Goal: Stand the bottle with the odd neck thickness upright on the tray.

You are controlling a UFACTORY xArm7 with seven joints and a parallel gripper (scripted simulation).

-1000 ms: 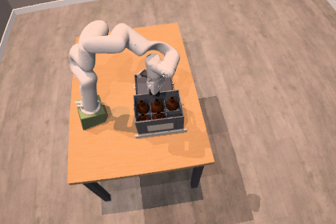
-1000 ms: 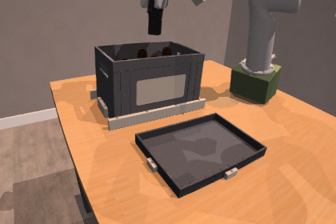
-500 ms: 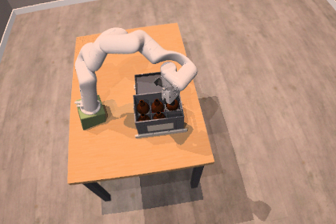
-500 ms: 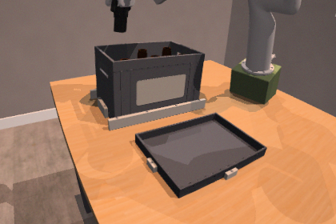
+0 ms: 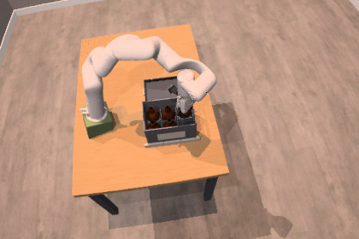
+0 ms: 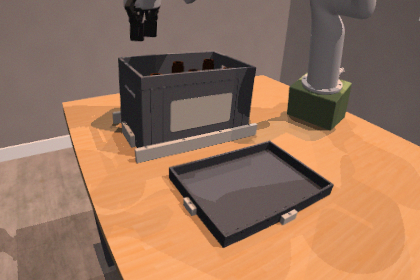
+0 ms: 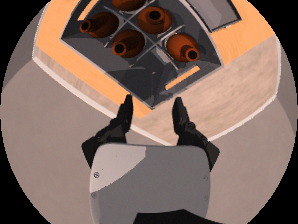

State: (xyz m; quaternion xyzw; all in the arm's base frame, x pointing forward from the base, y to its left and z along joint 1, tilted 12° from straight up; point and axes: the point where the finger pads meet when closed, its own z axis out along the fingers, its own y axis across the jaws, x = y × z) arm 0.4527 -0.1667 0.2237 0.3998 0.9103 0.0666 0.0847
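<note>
Right now the glass bottle is 16 cm below my hand and 9 cm to the left of it. The rest, counted from my hand: crate (16 cm below, 9 cm behind, 5 cm to the left); dark tray (32 cm to the left, 23 cm below, 8 cm behind).
</note>
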